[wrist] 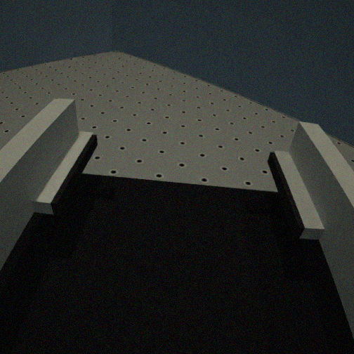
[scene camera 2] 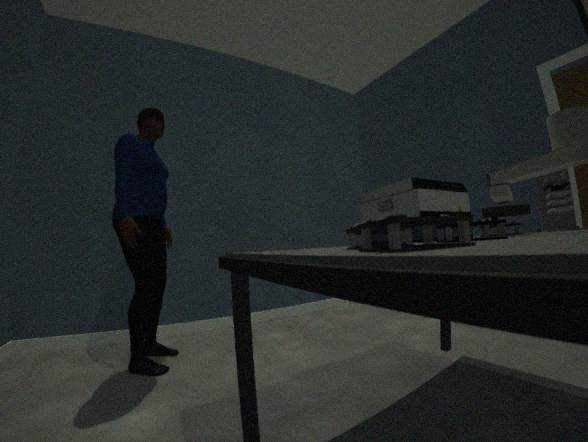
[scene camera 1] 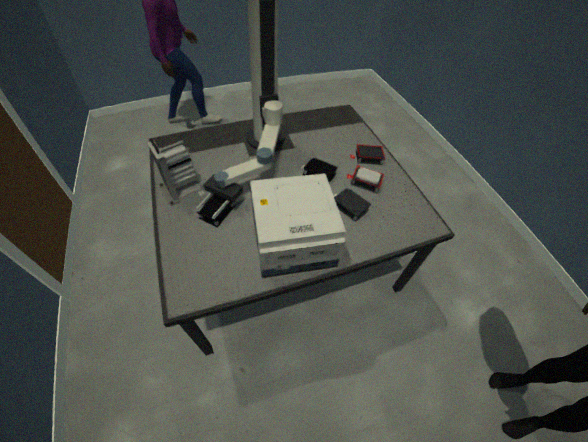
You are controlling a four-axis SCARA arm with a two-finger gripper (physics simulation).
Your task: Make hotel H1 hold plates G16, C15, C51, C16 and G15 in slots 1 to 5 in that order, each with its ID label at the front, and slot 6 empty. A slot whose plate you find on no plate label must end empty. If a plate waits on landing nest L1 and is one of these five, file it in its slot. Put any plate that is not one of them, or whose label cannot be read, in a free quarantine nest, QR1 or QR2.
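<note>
Hotel H1 [scene camera 1: 165, 175] [scene camera 2: 556, 220] stands at the table's left edge, with several pale plates stacked inside; their labels are too small to read. My gripper [scene camera 1: 212, 207] [wrist: 184, 129] is shut and empty, its two pale fingers apart over a black nest [wrist: 175, 280] right of the hotel. No plate shows between the fingers; the hand hides part of the nest in scene camera 1. At the right, a red-edged nest [scene camera 1: 381, 182] bears a white plate [scene camera 1: 369, 174]. Another red-edged nest [scene camera 1: 357, 150] behind it shows a dark top. Which is QR1 or QR2 cannot be read.
A large white instrument [scene camera 1: 295, 210] [scene camera 2: 442, 200] stands mid-table, right of the gripper. A black nest [scene camera 1: 326, 167] stands behind it and a dark block-like stand [scene camera 1: 353, 203] to its right. The arm's column [scene camera 1: 256, 65] rises at the back. People stand around the table.
</note>
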